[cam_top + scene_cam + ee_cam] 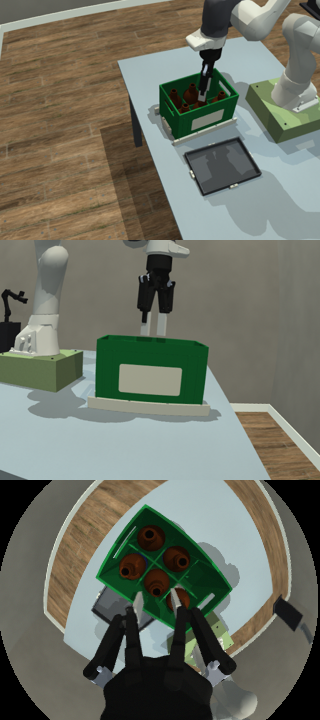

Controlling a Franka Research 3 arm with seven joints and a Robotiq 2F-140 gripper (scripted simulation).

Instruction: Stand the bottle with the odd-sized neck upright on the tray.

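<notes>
The green crate is 130 mm below my hand and 40 mm to the right of it. From my hand the other things lie so: dark tray 230 mm to the left, 200 mm below, 20 mm behind; then bottle 130 mm below, 80 mm to the right, 10 mm ahead.
</notes>
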